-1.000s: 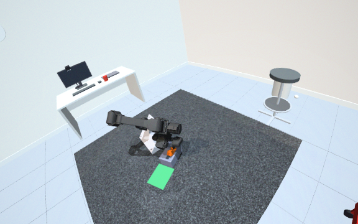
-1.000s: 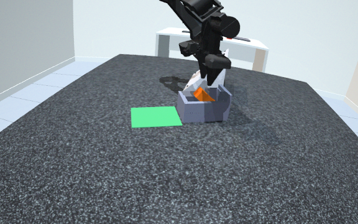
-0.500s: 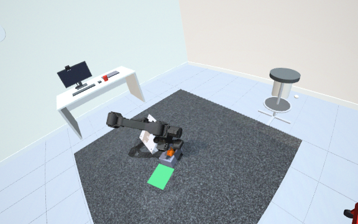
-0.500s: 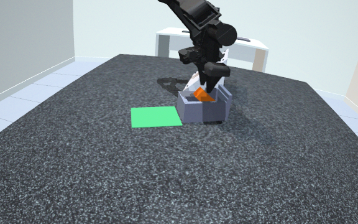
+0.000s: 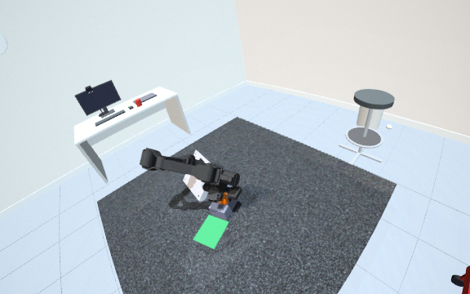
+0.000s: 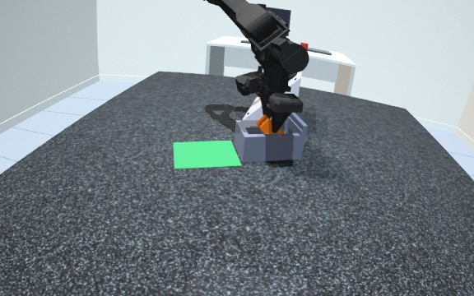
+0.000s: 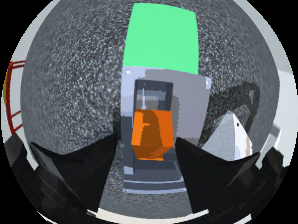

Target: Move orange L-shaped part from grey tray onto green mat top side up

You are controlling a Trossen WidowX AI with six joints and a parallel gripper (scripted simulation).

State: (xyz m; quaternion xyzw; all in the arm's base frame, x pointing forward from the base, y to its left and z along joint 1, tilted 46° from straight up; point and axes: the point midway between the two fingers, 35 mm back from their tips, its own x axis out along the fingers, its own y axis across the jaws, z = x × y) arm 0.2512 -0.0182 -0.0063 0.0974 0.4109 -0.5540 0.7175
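The orange L-shaped part is 3 cm below my gripper tip, 3 cm behind it and 2 cm to the left of it. From my gripper tip the other things lie so: green mat 14 cm to the right, 9 cm below, 6 cm ahead.
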